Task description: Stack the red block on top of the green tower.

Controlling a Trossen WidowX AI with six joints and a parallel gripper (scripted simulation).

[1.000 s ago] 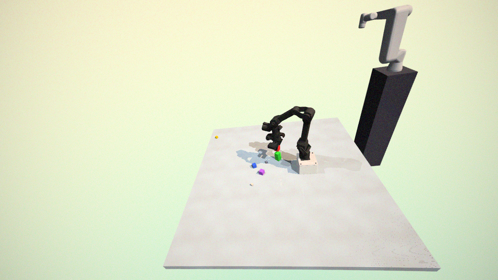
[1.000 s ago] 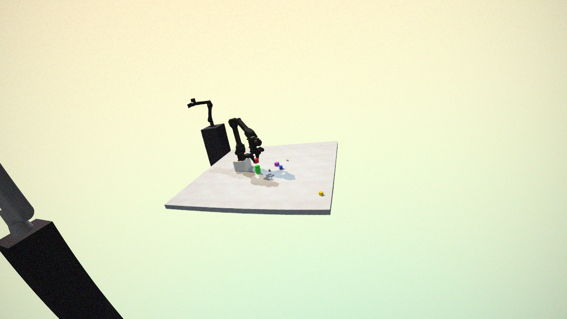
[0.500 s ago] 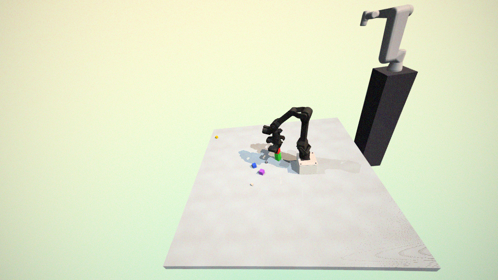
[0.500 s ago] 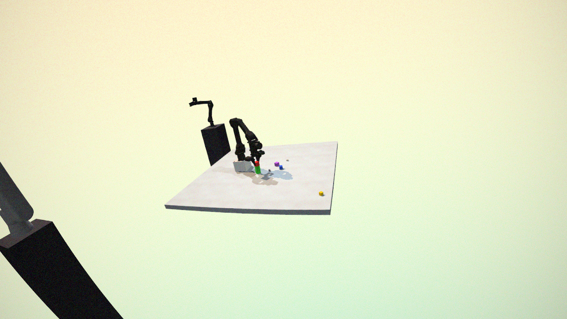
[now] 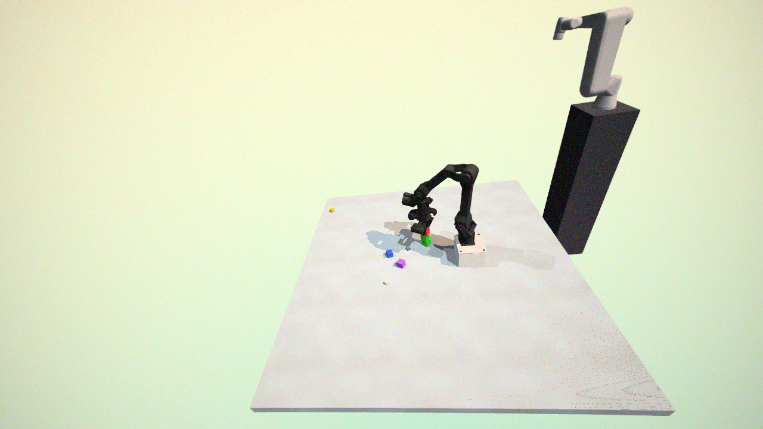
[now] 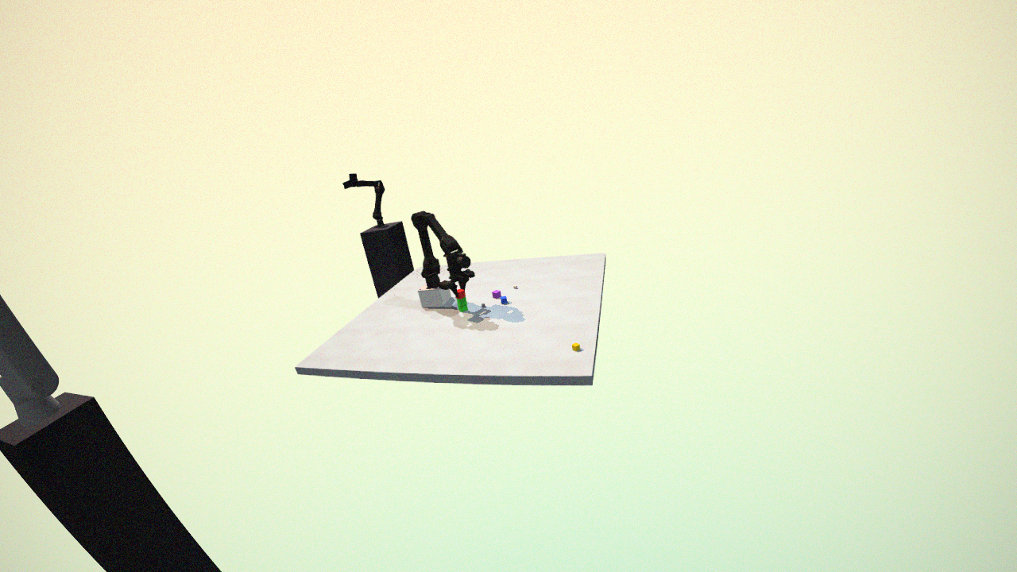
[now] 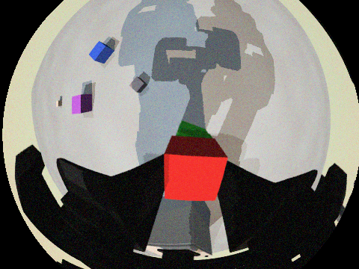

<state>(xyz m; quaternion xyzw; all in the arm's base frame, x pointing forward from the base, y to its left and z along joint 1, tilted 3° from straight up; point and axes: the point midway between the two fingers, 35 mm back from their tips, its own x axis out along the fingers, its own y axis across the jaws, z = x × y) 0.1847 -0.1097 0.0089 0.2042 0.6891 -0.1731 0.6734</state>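
Right now my gripper tip is 1 cm below the red block. From my gripper tip the other things lie so: purple block: 14 cm to the left, 14 cm ahead, 6 cm below; then blue block: 19 cm ahead, 6 cm to the left, 6 cm below; then small dark cube: 9 cm ahead, 7 cm below, 3 cm to the left.
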